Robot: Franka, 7 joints.
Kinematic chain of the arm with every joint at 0, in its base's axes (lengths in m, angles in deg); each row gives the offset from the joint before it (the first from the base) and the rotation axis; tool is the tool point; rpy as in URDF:
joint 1: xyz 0 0 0.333 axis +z
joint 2: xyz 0 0 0 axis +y
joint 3: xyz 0 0 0.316 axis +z
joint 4: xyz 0.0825 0 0 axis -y
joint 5: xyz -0.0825 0 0.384 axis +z
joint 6: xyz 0 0 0 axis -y
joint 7: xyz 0.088 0 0 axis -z
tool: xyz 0 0 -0.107 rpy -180 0 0
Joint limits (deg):
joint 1: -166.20..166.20
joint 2: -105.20..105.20
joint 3: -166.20..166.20
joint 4: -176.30..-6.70
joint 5: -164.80..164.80
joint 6: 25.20..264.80
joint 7: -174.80..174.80
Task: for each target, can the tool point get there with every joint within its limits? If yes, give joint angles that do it. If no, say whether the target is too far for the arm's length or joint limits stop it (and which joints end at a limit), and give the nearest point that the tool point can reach.
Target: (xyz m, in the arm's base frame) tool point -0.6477 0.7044 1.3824
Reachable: no: too far | nearest point -0.3913 0.4255 0.9669 | short by 0.562 m
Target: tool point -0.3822 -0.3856 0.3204
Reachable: yes | joints -24.70 -57.43 -114.83 -129.45 118.07 72.21 1.72
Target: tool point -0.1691 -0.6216 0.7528
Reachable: yes | joints 91.35 -86.20 9.01 -56.99 -81.46 203.71 16.29
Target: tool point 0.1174 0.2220 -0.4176
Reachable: no: joint limits stop it (at a limit: joint 2) | nearest point 0.1189 0.2248 -0.3600 | short by 0.058 m
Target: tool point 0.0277 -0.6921 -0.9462
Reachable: no: too far | nearest point 0.0186 -0.4658 -0.3283 | short by 0.658 m
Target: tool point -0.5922 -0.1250 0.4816
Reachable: yes | joints -52.46 -49.17 -106.49 -94.95 -122.86 198.53 78.94
